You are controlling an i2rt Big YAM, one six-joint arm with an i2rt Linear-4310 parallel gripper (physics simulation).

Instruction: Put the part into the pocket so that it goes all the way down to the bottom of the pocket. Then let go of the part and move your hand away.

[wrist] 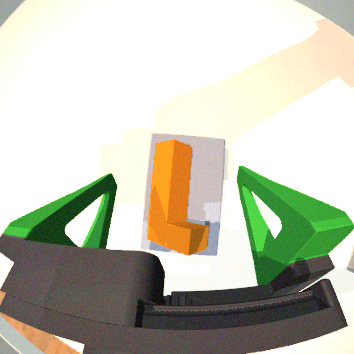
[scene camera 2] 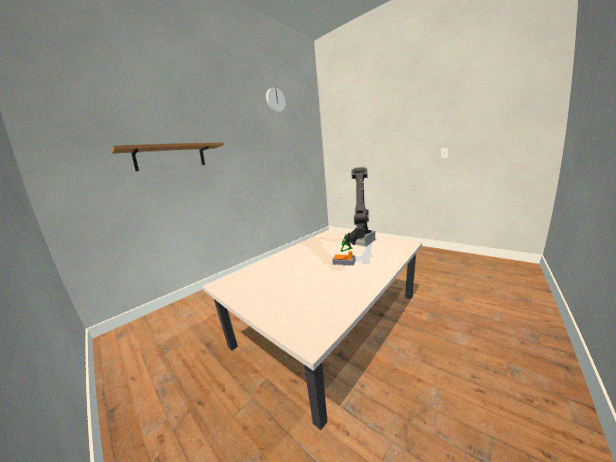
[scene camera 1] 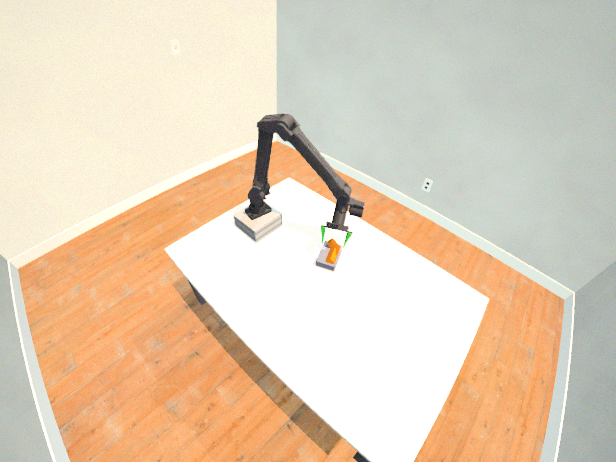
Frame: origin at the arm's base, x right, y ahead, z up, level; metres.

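Seen in the pictures: gripper, fingertip midpoint: (wrist: pixel 173 175) (scene camera 2: pixel 341 248) (scene camera 1: pixel 332 245); arm's base, link origin: (scene camera 1: pixel 258 211).
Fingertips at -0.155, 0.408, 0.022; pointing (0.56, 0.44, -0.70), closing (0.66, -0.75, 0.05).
Note:
Offsets run from my fingertips to a thing's top centre, as dx, dy, dz. Level surfaces: height alone.
The orange L-shaped part {-0.008, -0.010, -0.024} (scene camera 1: pixel 333 253) (scene camera 2: pixel 343 257) (wrist: pixel 167 195) rests on the grey block with the pocket {-0.006, -0.014, -0.068} (scene camera 1: pixel 323 260) (scene camera 2: pixel 340 262) (wrist: pixel 209 172). Its long arm runs along the block's left side in the wrist view, with the short foot at the near end. The part looks rolled on its long axis, an edge upward, and stands well proud of the block's top. The foot end is raised in scene camera 2. The part covers the pocket opening, so its depth inside cannot be seen. My gripper (scene camera 1: pixel 334 245) (scene camera 2: pixel 347 249) (wrist: pixel 173 175) is open and empty above the part, fingers apart from it.
The white table {dz -0.104} (scene camera 1: pixel 370 320) (scene camera 2: pixel 300 300) carries the block. The arm's base stands on a pale box (scene camera 1: pixel 256 226) (scene camera 2: pixel 368 239) at the table's far end. A wooden shelf (scene camera 2: pixel 167 147) and a clock (scene camera 2: pixel 276 99) are on the wall.

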